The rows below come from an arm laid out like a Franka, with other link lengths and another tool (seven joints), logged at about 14 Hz.
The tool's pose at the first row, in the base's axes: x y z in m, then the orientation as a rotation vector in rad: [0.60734 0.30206 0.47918 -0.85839 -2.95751 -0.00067]
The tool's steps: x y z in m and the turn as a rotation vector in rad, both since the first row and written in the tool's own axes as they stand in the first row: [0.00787 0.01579 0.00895 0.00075 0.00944 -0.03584]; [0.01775 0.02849 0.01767 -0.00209 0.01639 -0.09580]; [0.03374 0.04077 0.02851 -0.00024 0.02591 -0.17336]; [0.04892 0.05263 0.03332 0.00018 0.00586 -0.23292]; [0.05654 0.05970 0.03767 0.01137 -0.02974 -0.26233]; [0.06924 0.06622 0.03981 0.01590 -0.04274 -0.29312]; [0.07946 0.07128 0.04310 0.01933 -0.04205 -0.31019]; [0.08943 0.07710 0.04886 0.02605 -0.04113 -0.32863]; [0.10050 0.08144 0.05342 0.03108 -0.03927 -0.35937]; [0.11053 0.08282 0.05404 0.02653 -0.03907 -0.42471]
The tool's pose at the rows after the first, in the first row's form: [0.60862 0.31977 0.47045 -0.80291 -2.96346 -0.00531]; [0.60657 0.33593 0.46212 -0.71255 -2.98047 -0.01529]; [0.59902 0.35505 0.45205 -0.59457 -2.99656 -0.02025]; [0.59228 0.37327 0.44796 -0.50809 -3.03206 -0.01399]; [0.58938 0.38340 0.44395 -0.46733 -3.07006 0.01646]; [0.58204 0.39574 0.44246 -0.42122 -3.08806 0.02740]; [0.57593 0.40554 0.43970 -0.39450 -3.09000 0.03137]; [0.57030 0.41589 0.43445 -0.36536 -3.09079 0.04004]; [0.56302 0.42556 0.43048 -0.31728 -3.09298 0.04516]; [0.55527 0.43210 0.43044 -0.21646 -3.10322 0.03513]
